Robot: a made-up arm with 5 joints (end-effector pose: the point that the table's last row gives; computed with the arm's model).
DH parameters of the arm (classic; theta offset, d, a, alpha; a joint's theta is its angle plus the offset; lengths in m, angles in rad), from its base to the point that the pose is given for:
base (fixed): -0.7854 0 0.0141 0
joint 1: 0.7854 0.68 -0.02 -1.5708
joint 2: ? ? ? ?
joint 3: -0.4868 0 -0.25 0
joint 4: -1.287 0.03 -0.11 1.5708
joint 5: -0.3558 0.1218 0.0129 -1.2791
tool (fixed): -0.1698 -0.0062 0 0
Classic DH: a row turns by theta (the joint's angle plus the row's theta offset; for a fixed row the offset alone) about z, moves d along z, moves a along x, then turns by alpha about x.
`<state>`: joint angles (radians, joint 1 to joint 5).
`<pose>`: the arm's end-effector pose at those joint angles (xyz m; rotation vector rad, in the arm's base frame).
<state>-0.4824 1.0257 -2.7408 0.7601 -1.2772</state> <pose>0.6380 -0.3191 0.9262 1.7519 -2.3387 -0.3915</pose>
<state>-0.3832 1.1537 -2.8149 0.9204 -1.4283</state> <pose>0.6850 -0.2620 0.8366 1.7980 -1.9783 -0.5206</pose>
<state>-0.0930 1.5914 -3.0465 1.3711 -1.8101</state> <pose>0.7058 -0.0521 0.5355 1.7972 -0.9051 -0.7695</pose>
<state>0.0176 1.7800 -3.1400 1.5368 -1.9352</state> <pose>0.6568 0.0256 0.4194 1.7301 -0.5085 -0.8355</pose>
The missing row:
joint 2: -1.3678 0 0.3471 0
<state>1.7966 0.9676 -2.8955 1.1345 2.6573</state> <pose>-0.1815 0.6291 0.9619 0.7447 1.6152 2.4342</pose>
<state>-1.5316 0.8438 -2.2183 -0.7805 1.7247</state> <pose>0.0739 -0.5816 1.0265 -0.3096 0.1523 -0.2152</pose>
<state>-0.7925 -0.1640 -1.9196 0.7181 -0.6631</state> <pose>0.2375 -0.2181 1.2871 -1.0248 2.3941 0.1067</pose>
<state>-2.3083 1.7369 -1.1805 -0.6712 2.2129</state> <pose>-0.1978 -0.3041 0.2071 1.6549 -0.7783 -0.8306</pose>
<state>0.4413 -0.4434 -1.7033 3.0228 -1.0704</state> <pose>0.0403 0.0225 1.0421 0.8634 -0.6277 -1.2137</pose>
